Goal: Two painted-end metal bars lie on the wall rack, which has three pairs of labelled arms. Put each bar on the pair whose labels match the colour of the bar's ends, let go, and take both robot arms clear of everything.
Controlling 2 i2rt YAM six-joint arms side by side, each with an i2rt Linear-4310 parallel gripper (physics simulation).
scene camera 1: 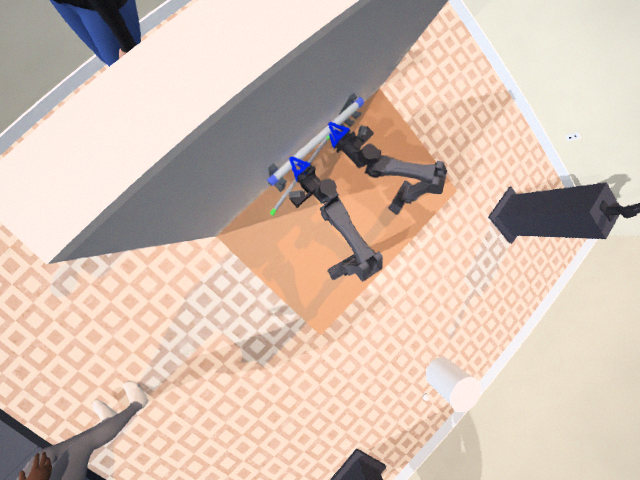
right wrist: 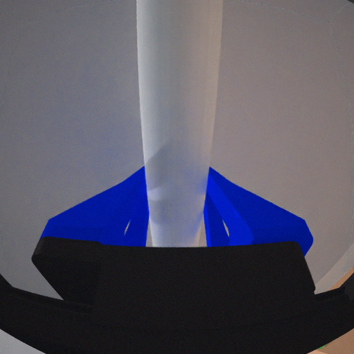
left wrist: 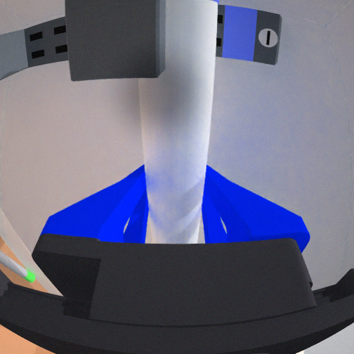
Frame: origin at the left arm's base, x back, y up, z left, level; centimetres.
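Where they show: left gripper, fingertip midpoint: (scene camera 1: 290,159); right gripper, fingertip midpoint: (scene camera 1: 328,124); left arm's base, link origin: (scene camera 1: 345,266); right arm's base, link origin: (scene camera 1: 400,197).
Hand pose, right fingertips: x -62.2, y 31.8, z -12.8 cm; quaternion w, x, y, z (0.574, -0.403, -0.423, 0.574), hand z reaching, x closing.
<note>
Each offset is from my right fingertips to the centre of the thing.
The thick white bar with blue ends @[dy +0.0, dx +3.5, dz +6.7 cm] (scene camera 1: 316,141) (left wrist: 177,125) (right wrist: 180,100) is up against the wall rack @[dy -8.2, dx -2.0, dz -12.9 cm] (scene camera 1: 347,103). My left gripper (scene camera 1: 298,164) (left wrist: 174,173) is shut on it toward its lower-left end. My right gripper (scene camera 1: 337,133) (right wrist: 176,174) is shut on it nearer its upper-right end. In the left wrist view, a dark rack block (left wrist: 115,40) overlaps the bar's left side, and a blue label (left wrist: 240,34) shows just right of the bar. Whether the bar rests on the arms is unclear. The thinner green-ended bar @[dy -30.8, dx +7.4, dz +11.8 cm] (scene camera 1: 285,194) (left wrist: 14,266) lies below, partly hidden by the left gripper.
The tall grey wall (scene camera 1: 206,155) rises behind the rack. Both robot arms stand over the orange floor area (scene camera 1: 320,310). A dark pedestal (scene camera 1: 553,211) is at the right, and a white cylinder (scene camera 1: 444,377) is at the lower right. A person's leg shows at the lower left.
</note>
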